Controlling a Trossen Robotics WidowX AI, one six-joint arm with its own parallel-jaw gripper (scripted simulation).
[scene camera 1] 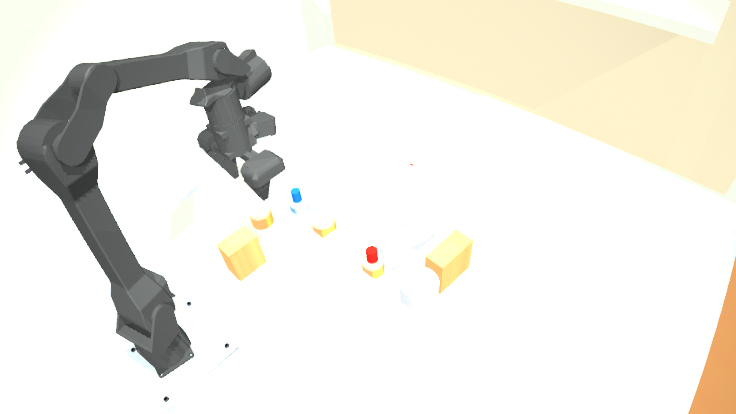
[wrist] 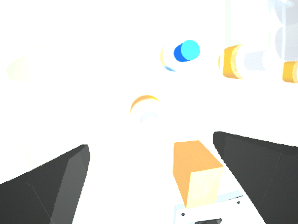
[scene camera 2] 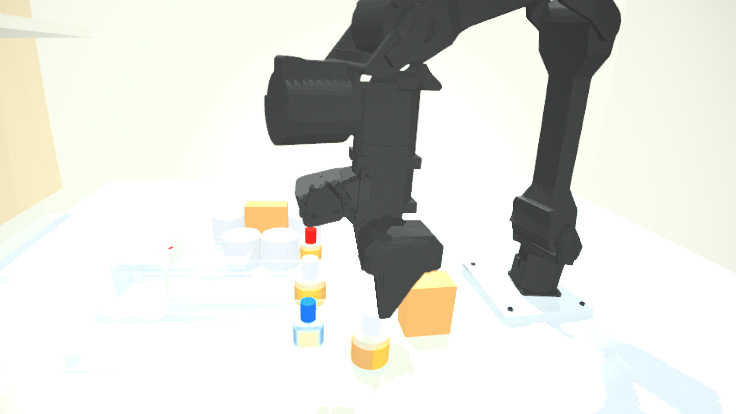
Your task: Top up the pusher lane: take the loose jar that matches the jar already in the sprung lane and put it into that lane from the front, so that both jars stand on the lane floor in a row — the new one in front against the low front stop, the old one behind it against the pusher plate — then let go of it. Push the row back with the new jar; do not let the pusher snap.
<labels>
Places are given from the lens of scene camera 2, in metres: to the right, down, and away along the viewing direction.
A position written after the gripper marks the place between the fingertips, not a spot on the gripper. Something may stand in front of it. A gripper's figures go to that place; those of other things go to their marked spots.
gripper (scene camera 2: pixel 374 291): 0.01, 0.09, 0.41
orange box (scene camera 2: pixel 428 308): 0.07, 0.12, 0.48
orange box (scene camera 2: pixel 261 215): -0.19, 0.01, 0.69
</labels>
